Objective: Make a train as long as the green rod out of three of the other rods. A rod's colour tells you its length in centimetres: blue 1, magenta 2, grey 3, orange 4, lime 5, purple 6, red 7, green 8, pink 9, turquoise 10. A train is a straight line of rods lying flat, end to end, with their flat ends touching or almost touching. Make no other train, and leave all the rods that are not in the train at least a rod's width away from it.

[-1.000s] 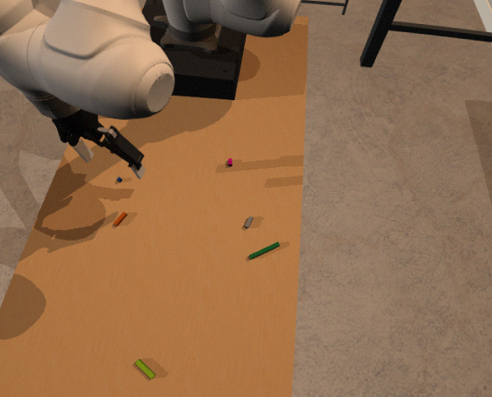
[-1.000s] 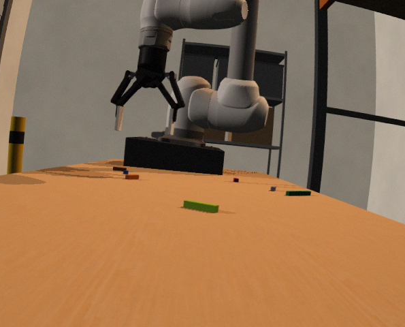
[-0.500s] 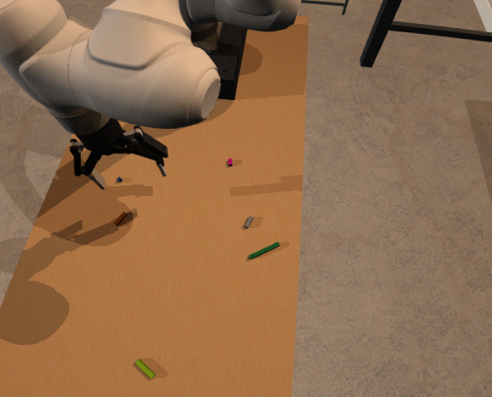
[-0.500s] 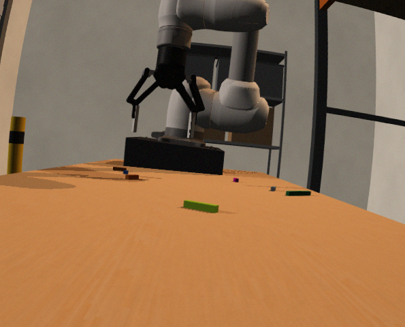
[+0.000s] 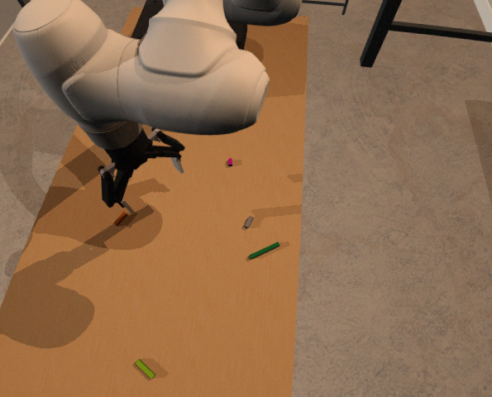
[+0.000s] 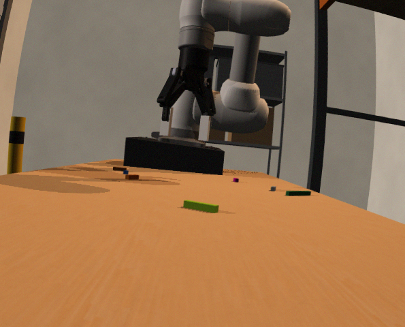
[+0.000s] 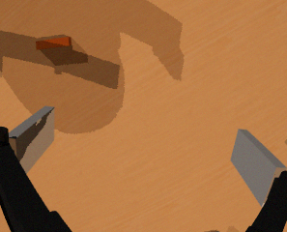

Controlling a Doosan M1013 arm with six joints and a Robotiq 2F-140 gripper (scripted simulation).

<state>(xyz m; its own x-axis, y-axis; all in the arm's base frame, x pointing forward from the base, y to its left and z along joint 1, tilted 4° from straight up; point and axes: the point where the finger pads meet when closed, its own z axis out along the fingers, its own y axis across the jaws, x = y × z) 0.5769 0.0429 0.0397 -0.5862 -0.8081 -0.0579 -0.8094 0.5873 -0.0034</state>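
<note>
My hand is 10 mm short of the grey rod, 230 mm to the right of it and 110 mm above it. From my hand the other things lie so: green rod: 80 mm ahead, 270 mm to the left, 110 mm below; then magenta rod: 160 mm behind, 150 mm to the left, 110 mm below; then blue rod: 60 mm behind, 150 mm to the right, 110 mm below.
</note>
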